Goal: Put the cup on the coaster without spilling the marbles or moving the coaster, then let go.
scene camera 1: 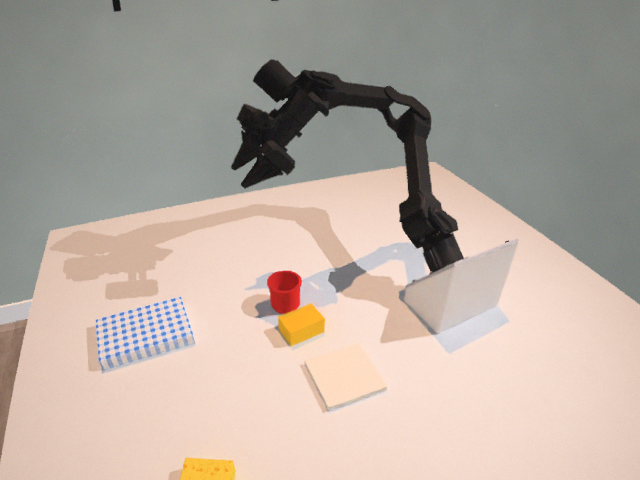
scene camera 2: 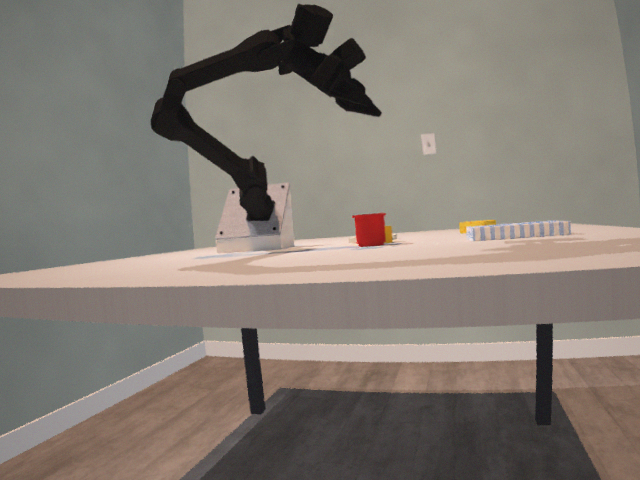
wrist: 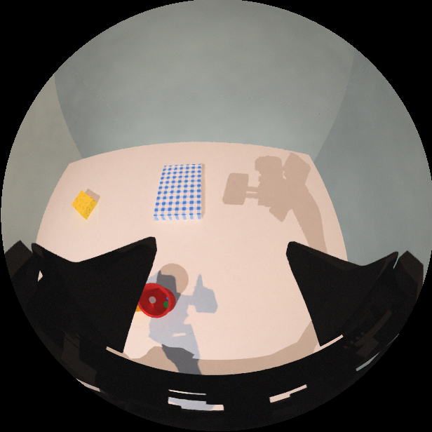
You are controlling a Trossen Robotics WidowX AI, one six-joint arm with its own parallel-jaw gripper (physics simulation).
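Seen in the pictures: gripper, fingertip midpoint: (scene camera 1: 237, 177) (scene camera 2: 376, 109); arm's base, origin of the base link: (scene camera 1: 449, 267) (scene camera 2: 260, 211).
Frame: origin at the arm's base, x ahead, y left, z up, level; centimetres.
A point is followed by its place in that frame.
A red cup (scene camera 1: 284, 292) @(x 31.4, y -9.6, z -3.6 cm) (scene camera 2: 370, 229) @(x 30.9, y -15.7, z -6.5 cm) (wrist: 156, 301) stands upright on the table. In the wrist view a few small marbles, among them a green one (wrist: 166, 304), show inside it. The coaster, a thin cream square (scene camera 1: 345, 376) @(x 27.5, y 9.6, z -8.7 cm), lies flat on the table, with an orange-yellow block between it and the cup in scene camera 1. My gripper (scene camera 1: 237, 177) @(x 35.2, y -24.1, z 15.2 cm) (scene camera 2: 380, 114) @(x 35.2, y -24.1, z 15.2 cm) (wrist: 224, 247) is open and empty, high above the table and well above the cup, tilted downward. In the wrist view the cup shows beside the left finger, which hides part of the block behind it.
The orange-yellow block (scene camera 1: 301, 324) @(x 30.6, y -2.8, z -6.2 cm) (scene camera 2: 388, 234) @(x 33.2, y -6.5, z -8.1 cm) is close beside the cup. A blue-and-white checked box (scene camera 1: 145, 333) @(x 58.8, y -12.4, z -7.4 cm) (scene camera 2: 518, 230) @(x 58.9, y -20.6, z -8.5 cm) (wrist: 180, 192) lies farther out on the table. A yellow sponge (scene camera 1: 208, 469) @(x 53.1, y 18.6, z -6.9 cm) (scene camera 2: 477, 225) @(x 54.3, y 16.3, z -8.0 cm) (wrist: 84, 204) lies near a side of the table. The arm's pale wedge-shaped base (scene camera 1: 469, 289) @(x 0.0, y 6.7, z -0.7 cm) (scene camera 2: 254, 243) @(x -0.2, y -4.7, z -8.1 cm) stands on the table.
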